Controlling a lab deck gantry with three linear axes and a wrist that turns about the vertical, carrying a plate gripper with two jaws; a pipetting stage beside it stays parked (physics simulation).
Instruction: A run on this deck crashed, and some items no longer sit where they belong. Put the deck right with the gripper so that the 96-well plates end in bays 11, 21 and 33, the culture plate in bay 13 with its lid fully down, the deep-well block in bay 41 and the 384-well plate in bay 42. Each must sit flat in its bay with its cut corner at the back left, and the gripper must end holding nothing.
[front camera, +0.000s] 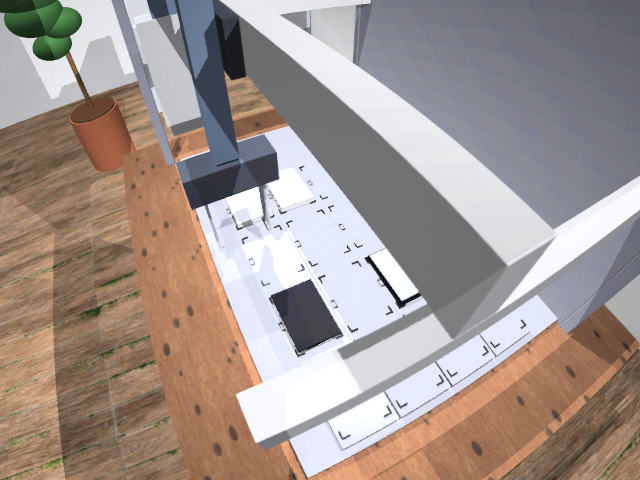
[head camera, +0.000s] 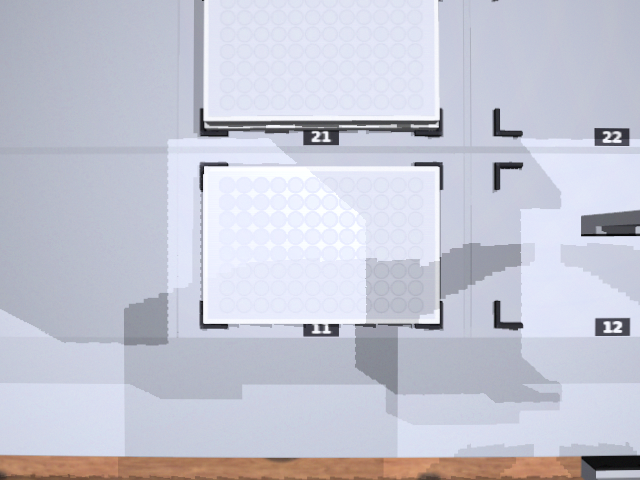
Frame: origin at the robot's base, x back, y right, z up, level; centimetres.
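Seen in the pictures: gripper, between the fingertips: (front camera: 243, 233) (head camera: 622, 346); robot's base, origin of its link: (head camera: 206, 322).
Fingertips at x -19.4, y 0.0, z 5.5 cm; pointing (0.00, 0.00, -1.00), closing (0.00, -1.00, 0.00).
Offsets run from my fingertips to a thing's middle. "pt": to the spot under its first point.
A white 96-well plate {dy -4.3, dx +13.0, dz -4.8 cm} (front camera: 245, 207) (head camera: 320, 245) sits between the corner marks of bay 11. Another white 96-well plate {dy -15.0, dx +13.0, dz -4.8 cm} (front camera: 291, 190) (head camera: 320, 62) sits at bay 21, its back part outside the head view. Their cut corners are not clear. My gripper (front camera: 246, 237) is open and empty, low over the deck beside the bay 11 plate on the bay 12 side. Parts of its jaws show at the right edge of the head view. A dark, flat-topped plate {dy -4.3, dx -19.9, dz -4.2 cm} (front camera: 307, 315) lies farther along the front row. A white-topped item with a black base {dy -25.7, dx -19.8, dz -4.8 cm} (front camera: 395, 275) is partly hidden by the beam.
The big grey gantry beam (front camera: 372, 149) hides the back of the deck in the front view. A white crossbar (front camera: 392, 351) spans the near end. Black corner marks {pt dy -11.0, dx +3.2, dz -5.2 cm} (head camera: 497, 124) outline bay 22. The wooden table edge (head camera: 310, 467) runs along the front.
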